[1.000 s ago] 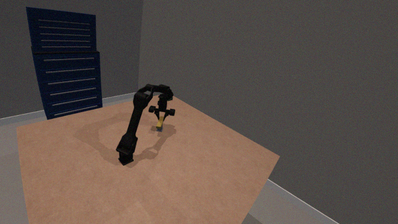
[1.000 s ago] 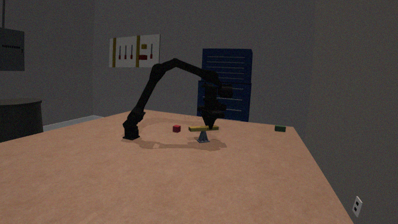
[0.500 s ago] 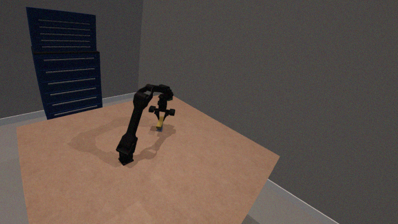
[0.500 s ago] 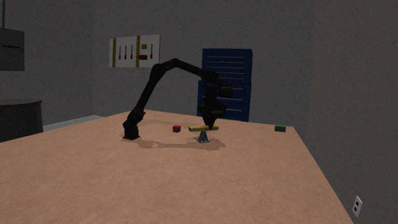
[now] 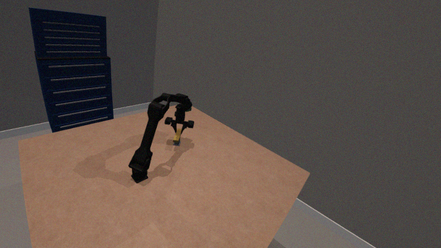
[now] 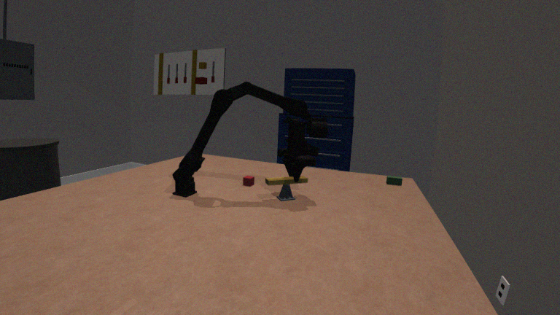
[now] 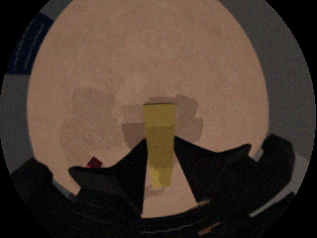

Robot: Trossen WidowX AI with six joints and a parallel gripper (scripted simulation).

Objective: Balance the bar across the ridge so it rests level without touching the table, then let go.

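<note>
My gripper tip is now 2 cm past the yellow bar and 2 cm to the left of it. Also, from my gripper tip: red cube (21 cm behind, 6 cm to the left, 5 cm below); then green block (38 cm ahead, 35 cm to the left, 5 cm below).
</note>
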